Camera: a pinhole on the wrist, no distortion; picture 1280 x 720 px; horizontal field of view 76.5 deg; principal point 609.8 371.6 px. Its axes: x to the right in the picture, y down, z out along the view. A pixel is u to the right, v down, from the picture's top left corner.
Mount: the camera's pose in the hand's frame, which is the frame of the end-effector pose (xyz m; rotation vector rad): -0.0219 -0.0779 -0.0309 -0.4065 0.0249 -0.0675
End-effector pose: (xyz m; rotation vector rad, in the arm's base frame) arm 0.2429 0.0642 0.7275 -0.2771 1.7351 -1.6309
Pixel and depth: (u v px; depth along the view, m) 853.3 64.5 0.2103
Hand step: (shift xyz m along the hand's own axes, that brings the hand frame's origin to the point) 0.0441 -0.0723 0.1930
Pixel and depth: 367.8 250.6 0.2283
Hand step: -0.0832 -0.0143 0.1929
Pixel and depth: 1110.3 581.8 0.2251
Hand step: 0.1285 0.0544 0.1512
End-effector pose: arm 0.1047 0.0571 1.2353 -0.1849 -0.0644 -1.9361
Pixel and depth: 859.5 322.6 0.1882
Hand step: 0.0422 -0.0182 0.1458
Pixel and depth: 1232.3 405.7 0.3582
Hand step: 0.2665 0.0577 0.2891
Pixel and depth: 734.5 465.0 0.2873
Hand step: 0.0350 0.0625 0.2194
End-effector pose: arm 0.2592 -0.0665 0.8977 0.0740 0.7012 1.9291
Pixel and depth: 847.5 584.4 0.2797
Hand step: 0.0748 0.0938 0.1960
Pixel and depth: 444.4 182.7 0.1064
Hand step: -0.0410 -0.0571 0.0768
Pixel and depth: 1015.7 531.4 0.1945
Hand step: 0.0848 0.0270 0.1315
